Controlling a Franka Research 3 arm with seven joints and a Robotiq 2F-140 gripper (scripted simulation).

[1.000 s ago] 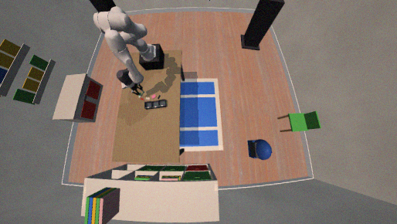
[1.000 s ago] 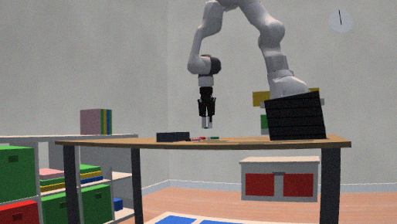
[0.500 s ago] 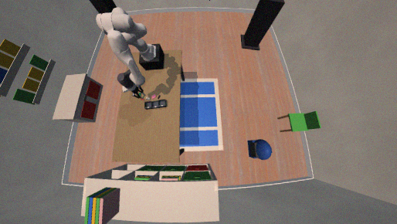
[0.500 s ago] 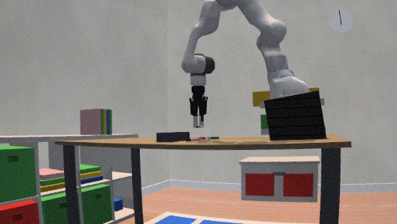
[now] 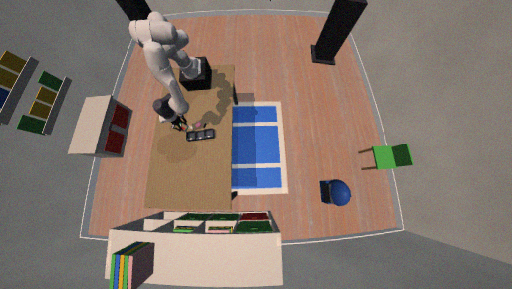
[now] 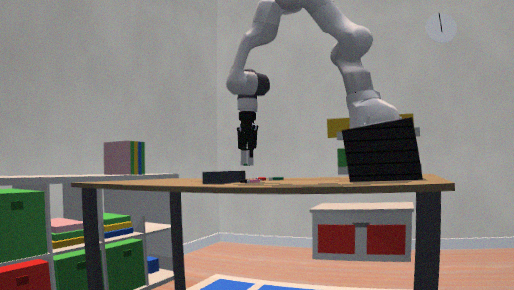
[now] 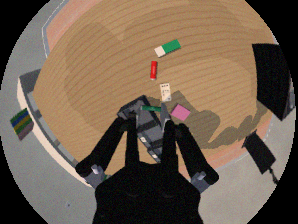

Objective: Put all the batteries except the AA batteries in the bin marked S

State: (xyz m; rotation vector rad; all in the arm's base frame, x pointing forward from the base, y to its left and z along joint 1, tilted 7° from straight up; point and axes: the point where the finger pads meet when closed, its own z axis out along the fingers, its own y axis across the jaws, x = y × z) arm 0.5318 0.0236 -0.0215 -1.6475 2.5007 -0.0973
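The tray is 120 mm to the left of my hand, 80 mm below it and 30 mm ahead of it. Also, from my hand: white spotted tile 100 mm below, 40 mm behind; red battery 90 mm below, 70 mm to the right, 30 mm behind; green battery 30 mm below.
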